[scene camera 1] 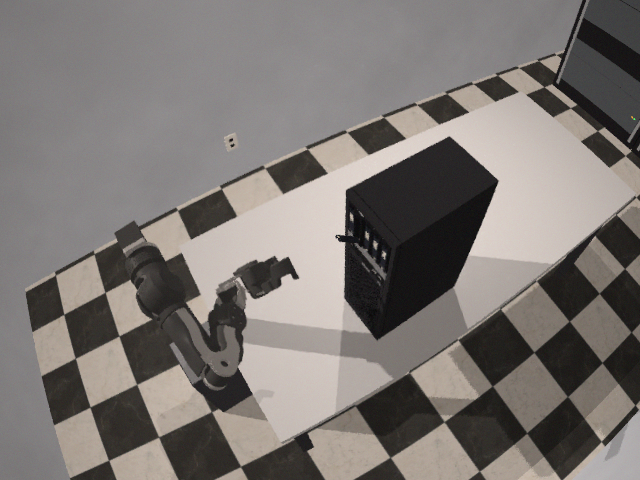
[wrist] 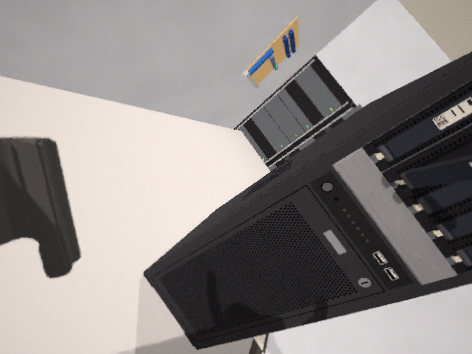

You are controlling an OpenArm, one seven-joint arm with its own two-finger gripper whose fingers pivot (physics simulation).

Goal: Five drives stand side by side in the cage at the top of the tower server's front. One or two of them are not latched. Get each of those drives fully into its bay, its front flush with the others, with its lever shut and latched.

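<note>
The black tower server (scene camera 1: pixel 439 227) (wrist: pixel 250 260) stands upright on the table. Its drive cage (scene camera 1: pixel 368 238) is at the top of the front; part of it shows at the right edge of the wrist view, with five pale latch spots in a row. In the scene view a dark lever (scene camera 1: pixel 346 238) sticks out from the left part of the cage. A dark blue drive part (wrist: pixel 440 172) beside the labelled drive (wrist: pixel 420 132) looks raised; its depth is hard to tell. My gripper (scene camera 1: pixel 285 283) is open and empty, in front of the tower and apart from it. One finger (wrist: pixel 35 190) shows at the left of the wrist view.
The white table (scene camera 1: pixel 294 222) (wrist: pixel 125 165) bears the tower. A metal strip (wrist: pixel 392 215) runs below the drives, above the control panel and mesh front. A server rack (scene camera 1: pixel 599 67) (wrist: pixel 267 122) stands beyond the table. A wall outlet (scene camera 1: pixel 231 141) is at the back.
</note>
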